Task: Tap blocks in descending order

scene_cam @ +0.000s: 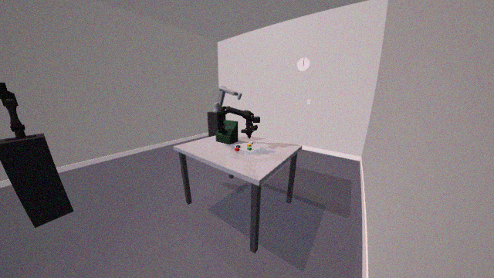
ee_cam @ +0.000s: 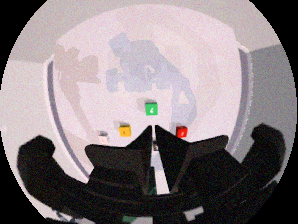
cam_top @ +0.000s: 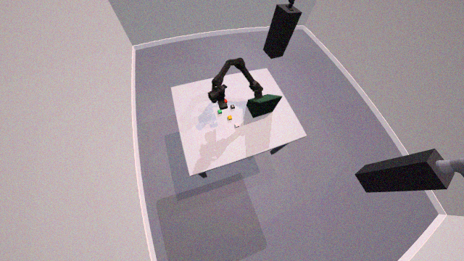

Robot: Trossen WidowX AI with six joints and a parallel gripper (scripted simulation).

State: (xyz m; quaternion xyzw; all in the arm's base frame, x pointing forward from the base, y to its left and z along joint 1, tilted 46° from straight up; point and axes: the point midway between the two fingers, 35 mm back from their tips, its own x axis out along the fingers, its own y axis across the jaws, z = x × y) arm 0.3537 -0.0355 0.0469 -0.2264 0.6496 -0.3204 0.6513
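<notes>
The green block is 110 mm below my gripper tip. From my gripper tip the other things lie so: red block: 90 mm behind, 90 mm to the right, 110 mm below; yellow block: 50 mm behind, 90 mm to the left, 110 mm below; dark block: 130 mm behind, 110 mm below.
</notes>
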